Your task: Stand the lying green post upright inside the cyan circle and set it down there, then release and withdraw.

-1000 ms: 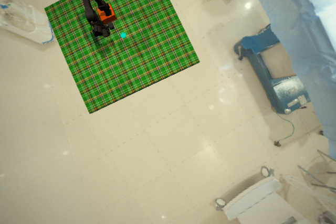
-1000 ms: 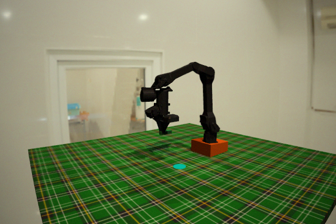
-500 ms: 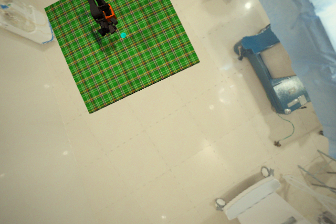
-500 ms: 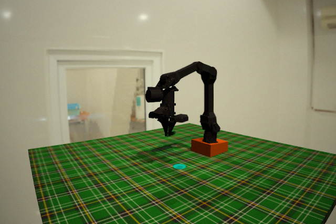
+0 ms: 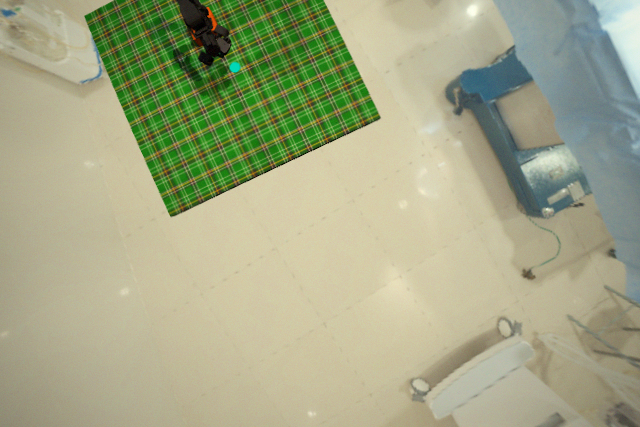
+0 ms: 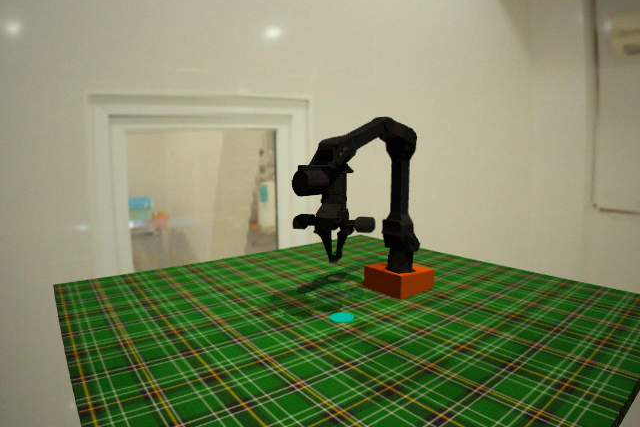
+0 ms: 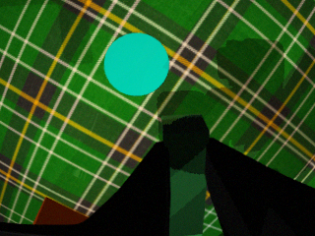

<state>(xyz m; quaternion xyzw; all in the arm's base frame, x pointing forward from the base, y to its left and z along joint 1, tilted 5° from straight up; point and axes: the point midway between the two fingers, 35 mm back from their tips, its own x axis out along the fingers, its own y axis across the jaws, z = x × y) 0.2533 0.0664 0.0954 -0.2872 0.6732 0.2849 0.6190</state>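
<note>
The cyan circle lies 150 mm below my gripper tip, 20 mm to the left of it and 10 mm behind it. Also, from my gripper tip: green post (20 mm to the right, 10 mm behind).
</note>
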